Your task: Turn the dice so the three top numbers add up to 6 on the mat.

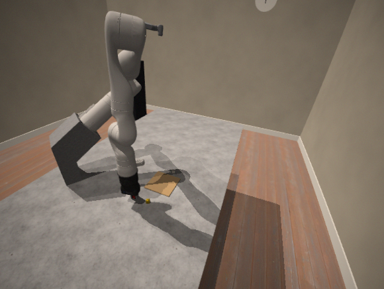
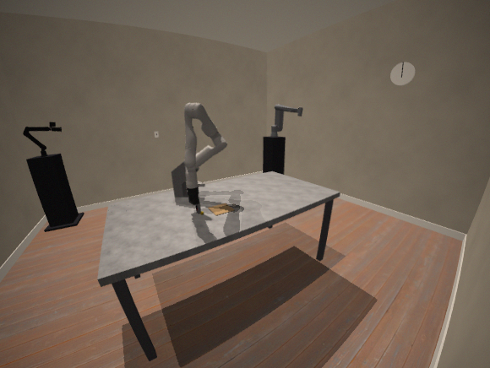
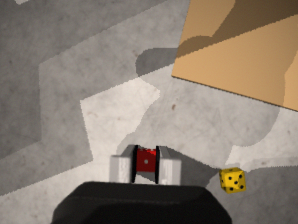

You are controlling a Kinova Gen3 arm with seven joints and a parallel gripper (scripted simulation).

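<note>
Right now the tan mat is 150 mm to the left of my hand, 60 mm ahead of it and 20 mm below it. From my hand the other things lie so: white die 250 mm to the left, 70 mm ahead, 10 mm below; red die 10 mm below; yellow die 70 mm ahead, 10 mm to the left, 10 mm below.
</note>
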